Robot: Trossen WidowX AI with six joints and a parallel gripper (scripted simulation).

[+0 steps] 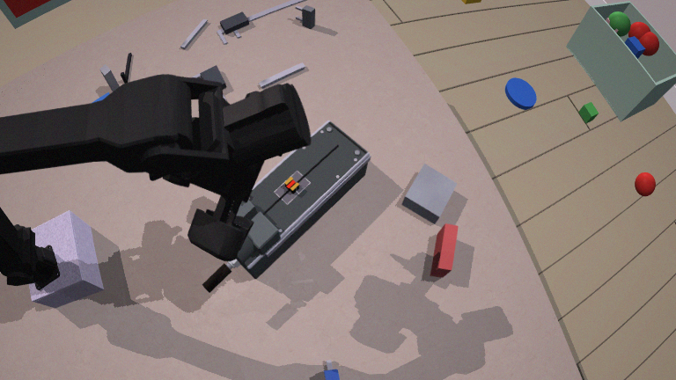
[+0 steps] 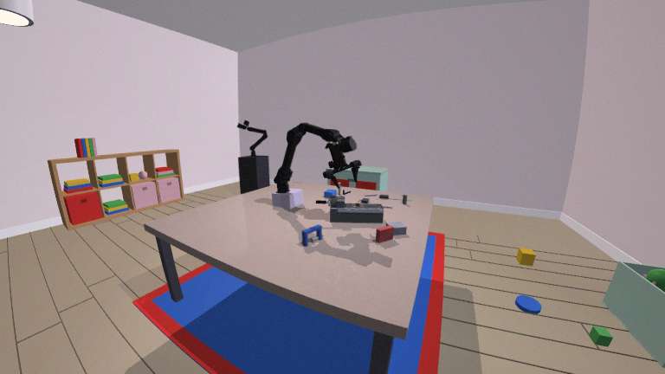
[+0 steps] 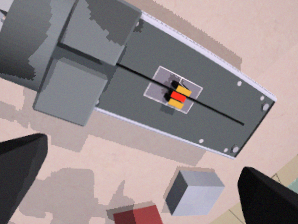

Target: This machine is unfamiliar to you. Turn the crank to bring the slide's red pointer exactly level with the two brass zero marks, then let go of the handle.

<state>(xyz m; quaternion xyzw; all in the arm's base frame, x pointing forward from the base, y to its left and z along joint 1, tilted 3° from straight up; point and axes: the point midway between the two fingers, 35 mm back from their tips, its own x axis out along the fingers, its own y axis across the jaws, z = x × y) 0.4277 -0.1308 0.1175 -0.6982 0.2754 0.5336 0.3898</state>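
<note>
Now: the dark brown crank handle 120 mm behind my gripper tip, 50 mm to the right of it and 80 mm below it. Round my gripper tip: red pointer 50 mm ahead, 20 mm to the left, 100 mm below; red block 210 mm ahead, 180 mm to the right, 150 mm below; grey block 250 mm ahead, 80 mm to the right, 160 mm below.
</note>
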